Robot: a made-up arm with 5 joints.
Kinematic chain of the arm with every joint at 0, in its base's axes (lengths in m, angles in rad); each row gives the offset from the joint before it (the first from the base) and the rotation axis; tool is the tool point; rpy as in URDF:
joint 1: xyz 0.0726 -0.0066 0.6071 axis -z
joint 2: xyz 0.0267 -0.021 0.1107 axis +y
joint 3: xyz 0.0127 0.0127 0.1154 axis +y
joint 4: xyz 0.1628 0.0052 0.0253 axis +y
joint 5: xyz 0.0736 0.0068 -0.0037 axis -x
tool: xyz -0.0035 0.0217 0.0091 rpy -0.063 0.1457 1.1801
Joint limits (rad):
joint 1: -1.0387..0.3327
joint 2: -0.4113..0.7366
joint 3: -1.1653..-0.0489
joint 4: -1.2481..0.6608
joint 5: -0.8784..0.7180
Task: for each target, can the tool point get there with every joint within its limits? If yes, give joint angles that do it. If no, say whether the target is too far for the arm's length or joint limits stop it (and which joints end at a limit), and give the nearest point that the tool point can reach.
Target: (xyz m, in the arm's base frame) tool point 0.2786 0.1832 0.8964
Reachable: yes | joints -0.6645 0.3945 -0.3243 -1.0185 -0.2551
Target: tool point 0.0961 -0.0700 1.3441
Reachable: no: too far | nearest point 0.1099 -0.0083 1.0704 | short by 0.281 m
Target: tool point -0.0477 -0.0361 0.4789
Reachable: no: joint limits stop it (at a limit: joint 1, joint 2, joint 3, joint 4, joint 5) | nearest point 0.1821 0.2307 0.6401 | short by 0.387 m
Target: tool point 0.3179 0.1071 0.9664
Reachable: yes | joints -0.3345 0.4512 -1.0251 -0.1491 0.5670
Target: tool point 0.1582 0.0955 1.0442
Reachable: yes | joints -0.6740 -0.0665 -1.0027 0.1931 0.1239
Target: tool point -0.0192 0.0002 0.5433
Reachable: no: joint limits stop it (at a limit: joint 1, joint 2, joint 3, joint 4, joint 5) | nearest point 0.1821 0.2307 0.6401 | short by 0.321 m
